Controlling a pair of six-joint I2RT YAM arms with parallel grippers.
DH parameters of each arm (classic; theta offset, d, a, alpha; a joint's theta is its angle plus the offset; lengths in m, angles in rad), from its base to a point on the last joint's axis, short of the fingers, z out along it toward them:
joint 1: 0 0.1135 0.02 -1.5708
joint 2: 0 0 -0.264 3.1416
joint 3: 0.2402 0 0.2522 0
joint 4: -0.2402 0 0.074 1.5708
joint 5: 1.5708 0 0 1.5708
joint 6: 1.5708 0.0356 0 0
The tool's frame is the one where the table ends.
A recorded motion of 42 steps. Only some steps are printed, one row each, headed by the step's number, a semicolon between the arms.
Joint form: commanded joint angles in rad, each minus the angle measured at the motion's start. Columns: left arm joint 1, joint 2, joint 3, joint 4, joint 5, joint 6; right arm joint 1, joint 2, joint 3, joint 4, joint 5, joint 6.
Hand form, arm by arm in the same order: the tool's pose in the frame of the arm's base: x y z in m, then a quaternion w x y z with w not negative. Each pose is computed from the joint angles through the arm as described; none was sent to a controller.
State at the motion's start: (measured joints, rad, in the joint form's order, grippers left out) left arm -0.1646 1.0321 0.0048 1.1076 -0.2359 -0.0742; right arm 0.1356 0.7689 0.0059 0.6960 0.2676 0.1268
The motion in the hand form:
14: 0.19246 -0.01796 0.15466 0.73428 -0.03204 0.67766 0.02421; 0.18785 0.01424 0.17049 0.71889 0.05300 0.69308 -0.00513
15: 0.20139 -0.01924 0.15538 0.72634 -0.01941 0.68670 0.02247; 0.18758 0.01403 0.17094 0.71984 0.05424 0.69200 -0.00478
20: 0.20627 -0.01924 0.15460 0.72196 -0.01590 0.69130 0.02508; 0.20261 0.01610 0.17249 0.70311 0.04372 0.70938 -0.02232
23: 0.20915 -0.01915 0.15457 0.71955 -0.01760 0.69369 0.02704; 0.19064 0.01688 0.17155 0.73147 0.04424 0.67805 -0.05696
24: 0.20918 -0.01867 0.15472 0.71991 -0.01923 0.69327 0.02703; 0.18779 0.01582 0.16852 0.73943 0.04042 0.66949 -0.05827
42: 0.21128 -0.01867 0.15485 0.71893 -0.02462 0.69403 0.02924; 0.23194 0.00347 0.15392 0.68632 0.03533 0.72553 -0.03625
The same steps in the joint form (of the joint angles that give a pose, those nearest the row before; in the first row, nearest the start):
14: 0.0329 0.3765 0.0324 0.3452 0.0247 0.0770; -0.0232 0.3713 0.0609 0.4117 -0.0718 -0.0643
15: 0.0367 0.3869 0.0692 0.2946 0.0491 0.0875; -0.0240 0.3676 0.0605 0.4112 -0.0713 -0.0625
20: 0.0406 0.4060 0.0873 0.2829 0.0543 0.0940; -0.0200 0.4280 0.1236 0.3609 -0.0587 -0.0948
23: 0.0421 0.4134 0.0987 0.2719 0.0505 0.0933; 0.0045 0.4391 0.0629 0.5230 0.0145 -0.1616
24: 0.0443 0.4130 0.0988 0.2726 0.0505 0.0911; -0.0007 0.4764 0.0406 0.6071 0.0048 -0.1733
42: 0.0436 0.4197 0.1072 0.2683 0.0389 0.0865; -0.0996 0.6985 0.1924 0.5173 -0.1304 -0.1233

